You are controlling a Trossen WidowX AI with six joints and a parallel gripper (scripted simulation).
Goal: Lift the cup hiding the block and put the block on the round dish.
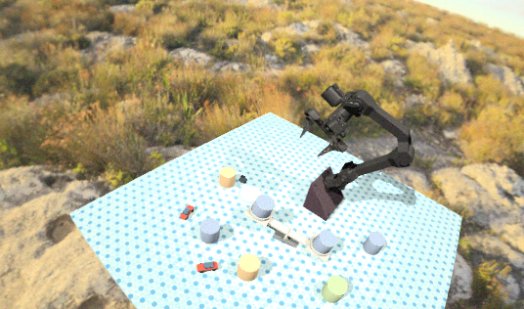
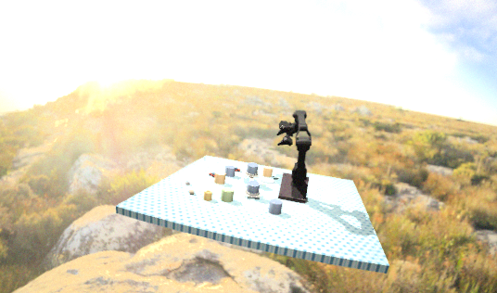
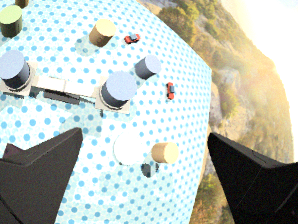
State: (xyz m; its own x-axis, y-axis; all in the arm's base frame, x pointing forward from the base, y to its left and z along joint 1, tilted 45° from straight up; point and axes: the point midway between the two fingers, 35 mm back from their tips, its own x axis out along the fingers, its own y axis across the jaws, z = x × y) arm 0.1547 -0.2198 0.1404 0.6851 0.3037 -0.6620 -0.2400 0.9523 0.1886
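The green block is 8 cm ahead of my gripper tip, 20 cm to the left of it and 30 cm below it. Also, from my gripper tip: grey cup 15 cm ahead, 6 cm to the right, 22 cm below; pale round dish 4 cm ahead, 17 cm to the right, 33 cm below; balance beam 12 cm ahead, 7 cm to the left, 30 cm below.
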